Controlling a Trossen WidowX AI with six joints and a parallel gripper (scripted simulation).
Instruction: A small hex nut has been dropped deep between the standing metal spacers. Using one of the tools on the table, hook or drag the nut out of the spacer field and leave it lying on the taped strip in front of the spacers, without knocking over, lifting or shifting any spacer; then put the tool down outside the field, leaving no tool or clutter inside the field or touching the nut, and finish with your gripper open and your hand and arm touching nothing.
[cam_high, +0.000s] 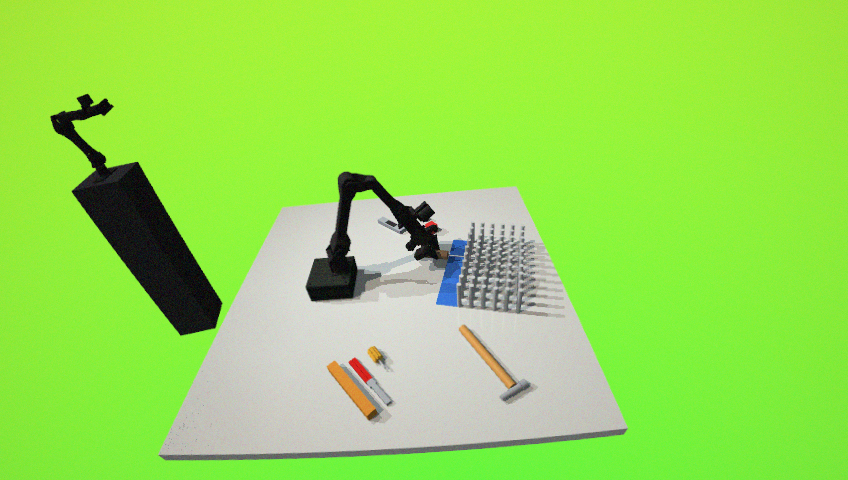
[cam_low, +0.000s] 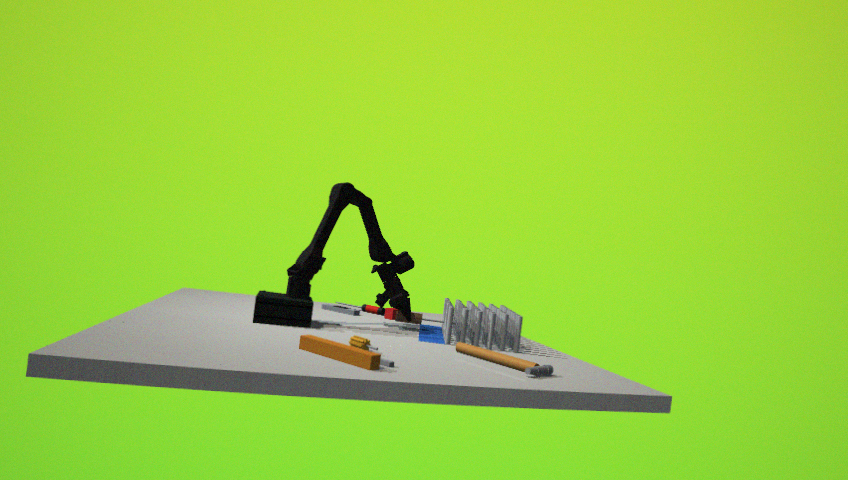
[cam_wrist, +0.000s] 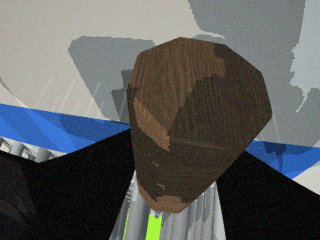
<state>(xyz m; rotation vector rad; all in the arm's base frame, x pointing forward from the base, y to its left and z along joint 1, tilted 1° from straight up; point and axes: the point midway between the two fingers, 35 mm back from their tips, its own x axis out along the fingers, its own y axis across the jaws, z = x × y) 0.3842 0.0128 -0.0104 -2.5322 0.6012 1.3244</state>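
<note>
Now: gripper tip 5 cm short of the blue taped strip, 7 cm to the left of it and 3 cm above it. Round my gripper tip: red block (2 cm ahead, 22 cm to the left, 1 cm below); yellow tool (32 cm behind, 40 cm to the right, 1 cm below); brown-handled hook tool (9 cm ahead, 5 cm to the right).
</note>
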